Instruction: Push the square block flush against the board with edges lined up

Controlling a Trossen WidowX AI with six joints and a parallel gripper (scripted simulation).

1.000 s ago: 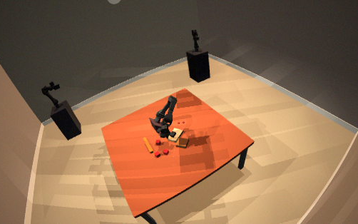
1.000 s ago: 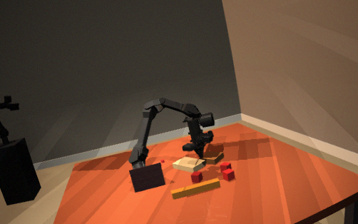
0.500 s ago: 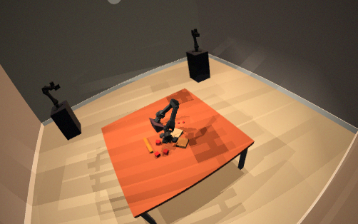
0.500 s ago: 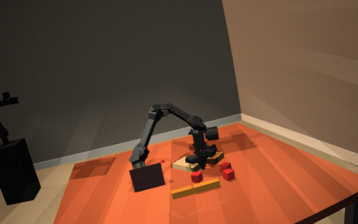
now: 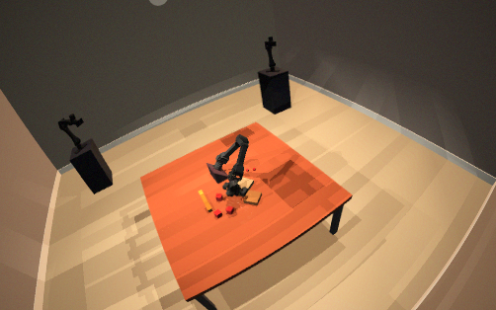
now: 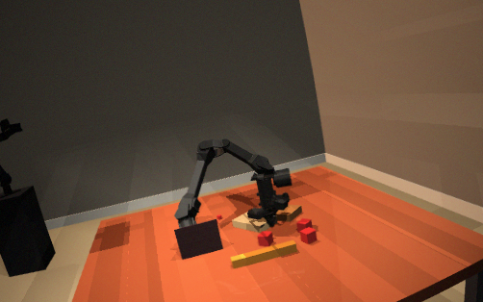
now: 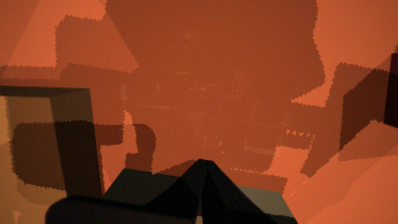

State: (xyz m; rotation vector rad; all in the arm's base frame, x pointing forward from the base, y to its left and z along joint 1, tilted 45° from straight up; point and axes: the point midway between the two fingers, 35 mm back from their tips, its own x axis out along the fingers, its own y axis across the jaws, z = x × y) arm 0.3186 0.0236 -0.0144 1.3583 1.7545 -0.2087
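Right now the pale board is 50 mm behind my gripper tip, 80 mm to the left of it and 10 mm above it. From my gripper tip the other things lie so: brown square block (90 mm ahead, 80 mm to the left, 10 mm above); then yellow bar (100 mm behind, 220 mm to the right, 10 mm above).
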